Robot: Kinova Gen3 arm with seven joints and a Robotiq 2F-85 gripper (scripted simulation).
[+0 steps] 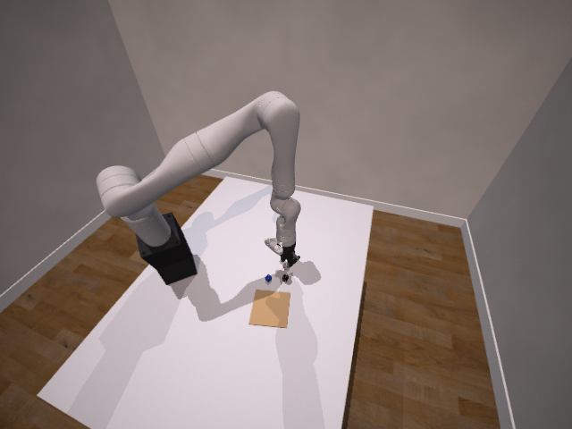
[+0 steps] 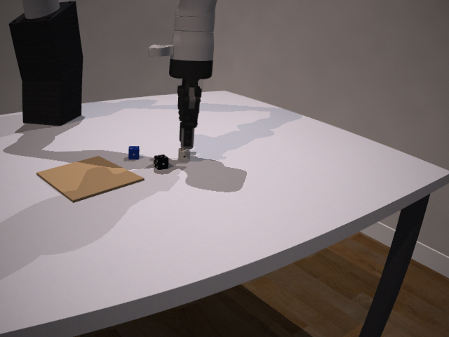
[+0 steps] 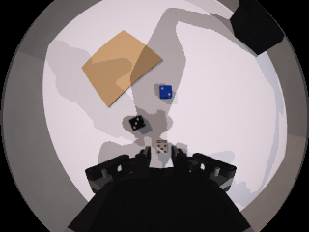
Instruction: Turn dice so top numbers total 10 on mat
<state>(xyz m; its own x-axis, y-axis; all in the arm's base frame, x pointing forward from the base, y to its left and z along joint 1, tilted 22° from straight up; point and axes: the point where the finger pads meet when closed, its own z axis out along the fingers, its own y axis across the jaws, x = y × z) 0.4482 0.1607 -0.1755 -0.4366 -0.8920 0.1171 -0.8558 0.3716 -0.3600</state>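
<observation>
The white die is 40 mm below my hand. The rest, counted from my hand: blue die (80 mm to the right, 50 mm behind, 40 mm below); then tan mat (200 mm to the right, 40 mm below); then black die (60 mm to the right, 40 mm below, 10 mm ahead).
</observation>
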